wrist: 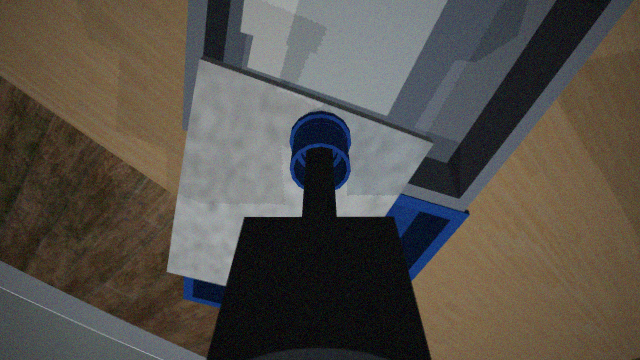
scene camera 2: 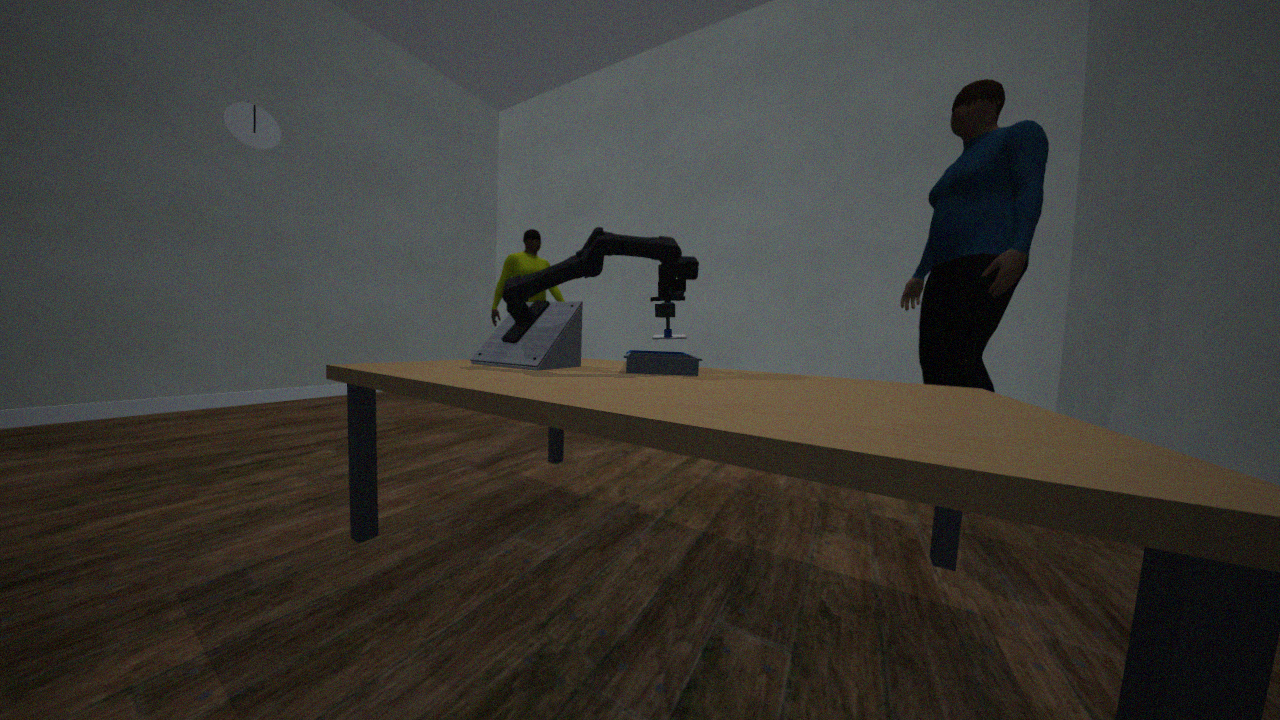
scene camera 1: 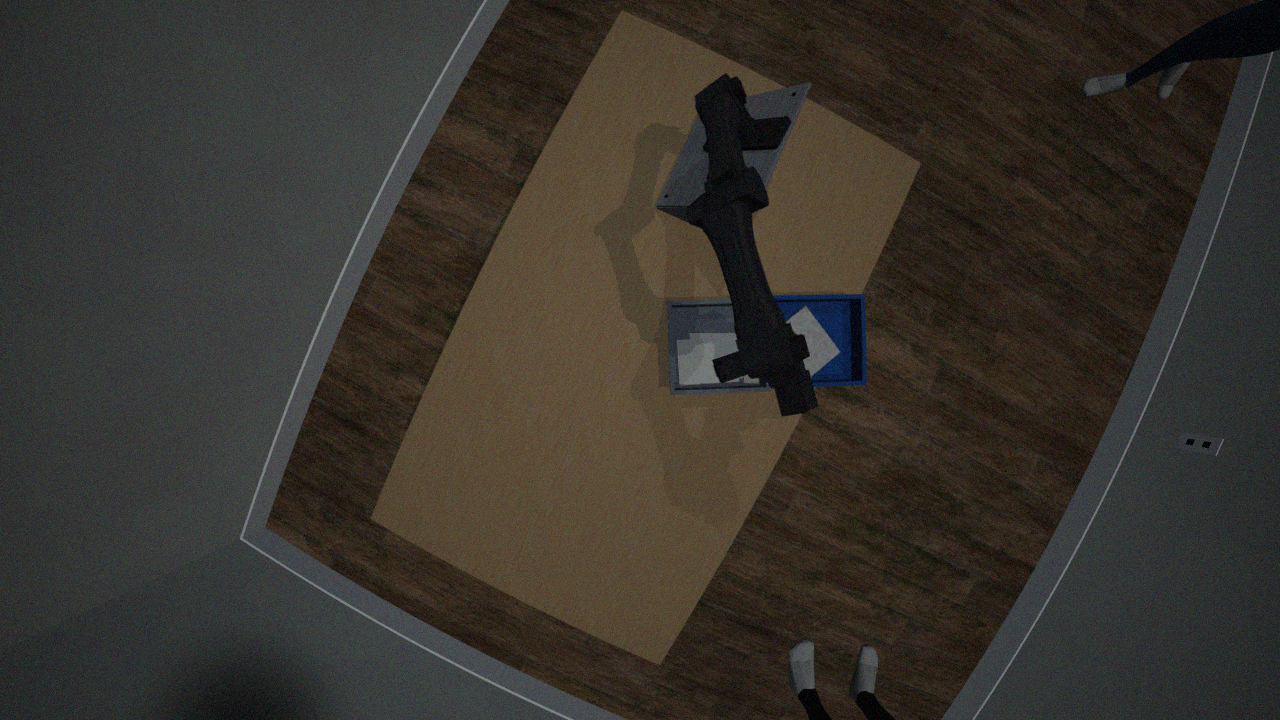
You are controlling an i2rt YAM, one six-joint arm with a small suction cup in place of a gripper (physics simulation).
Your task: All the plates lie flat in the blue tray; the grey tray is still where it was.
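Frame: origin at the arm's base, x right, y ahead, z up, level; millimetres.
Seen in the pictures: end effector, tool point: (wrist: 319,129) (scene camera 2: 668,340); arm's base, origin of the base link: (scene camera 2: 527,321) (scene camera 1: 744,137).
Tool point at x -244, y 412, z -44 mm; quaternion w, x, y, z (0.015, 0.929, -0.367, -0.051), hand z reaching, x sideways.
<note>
Pixels of each thing's top centre, then the offset from my tool point to it. Level surfaces: height alone.
- grey tray, middle of its top: (scene camera 1: 719,346) (scene camera 2: 661,355) dx +64, dy +9, dz -50 mm
- blue tray, middle of its top: (wrist: 298,266) (scene camera 1: 819,340) (scene camera 2: 657,352) dx -147, dy -118, dz -50 mm
- Pale plate material, middle of its top: (scene camera 1: 708,360) dx +66, dy +51, dz -85 mm
- wooden table, its level: dz -100 mm
My suction cup (scene camera 2: 667,332) (wrist: 320,150) holds a pale plate (scene camera 2: 681,336) (wrist: 225,140) flat beneath it, raised above the trays. In the wrist view this plate overlaps the end of the grey tray (scene camera 1: 671,349) (scene camera 2: 662,364) (wrist: 544,100) and part of the blue tray (scene camera 1: 834,313) (wrist: 436,244). The trays stand end to end. Pale plate material (scene camera 1: 702,360) (wrist: 350,45) lies in the grey tray; the number of plates there is unclear. Another pale plate (scene camera 1: 810,335) lies turned askew in the blue tray, partly behind the arm in scene camera 1.
The arm rises from a slanted grey base block (scene camera 1: 684,179) (scene camera 2: 562,340) on the wooden table (scene camera 1: 537,358) (scene camera 2: 805,420). The blue tray reaches past the table edge in scene camera 1. Two people (scene camera 2: 984,205) (scene camera 2: 526,265) stand beyond the table.
</note>
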